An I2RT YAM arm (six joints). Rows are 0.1 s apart.
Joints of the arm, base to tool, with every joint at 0 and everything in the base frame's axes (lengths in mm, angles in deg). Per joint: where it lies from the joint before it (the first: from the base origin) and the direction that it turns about. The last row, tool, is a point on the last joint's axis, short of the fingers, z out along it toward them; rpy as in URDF.
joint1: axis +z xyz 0 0 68
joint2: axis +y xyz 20 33.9 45.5
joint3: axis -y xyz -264 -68.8 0
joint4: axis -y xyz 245 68.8 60
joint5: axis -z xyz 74 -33.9 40.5
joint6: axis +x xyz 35.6 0 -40.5
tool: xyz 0 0 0 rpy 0 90 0
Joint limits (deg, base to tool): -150..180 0..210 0..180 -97..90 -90..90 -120..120
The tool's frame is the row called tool.
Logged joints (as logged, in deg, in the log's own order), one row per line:
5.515, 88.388, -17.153, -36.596, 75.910, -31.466
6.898, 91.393, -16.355, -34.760, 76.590, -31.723
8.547, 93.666, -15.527, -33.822, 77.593, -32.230
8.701, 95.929, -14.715, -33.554, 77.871, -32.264
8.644, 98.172, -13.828, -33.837, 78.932, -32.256
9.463, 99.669, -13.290, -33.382, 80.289, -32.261
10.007, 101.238, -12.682, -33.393, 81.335, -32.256
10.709, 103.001, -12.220, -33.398, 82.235, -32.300
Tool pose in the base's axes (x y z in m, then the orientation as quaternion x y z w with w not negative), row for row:
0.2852, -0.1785, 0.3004, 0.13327, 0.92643, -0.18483, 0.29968
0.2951, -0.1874, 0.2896, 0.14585, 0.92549, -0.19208, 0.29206
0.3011, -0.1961, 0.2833, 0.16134, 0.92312, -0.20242, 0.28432
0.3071, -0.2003, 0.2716, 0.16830, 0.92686, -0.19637, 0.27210
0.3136, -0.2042, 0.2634, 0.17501, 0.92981, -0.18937, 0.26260
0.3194, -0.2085, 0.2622, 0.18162, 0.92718, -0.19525, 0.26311
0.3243, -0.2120, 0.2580, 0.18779, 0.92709, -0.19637, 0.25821
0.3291, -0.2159, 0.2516, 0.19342, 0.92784, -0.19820, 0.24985
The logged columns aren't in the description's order. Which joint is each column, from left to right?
Columns, left to right: joint5, joint2, joint6, joint4, joint3, joint1.
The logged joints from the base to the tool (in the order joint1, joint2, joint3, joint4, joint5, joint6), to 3 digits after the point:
-31.466, 88.388, 75.910, -36.596, 5.515, -17.153
-31.723, 91.393, 76.590, -34.760, 6.898, -16.355
-32.230, 93.666, 77.593, -33.822, 8.547, -15.527
-32.264, 95.929, 77.871, -33.554, 8.701, -14.715
-32.256, 98.172, 78.932, -33.837, 8.644, -13.828
-32.261, 99.669, 80.289, -33.382, 9.463, -13.290
-32.256, 101.238, 81.335, -33.393, 10.007, -12.682
-32.300, 103.001, 82.235, -33.398, 10.709, -12.220

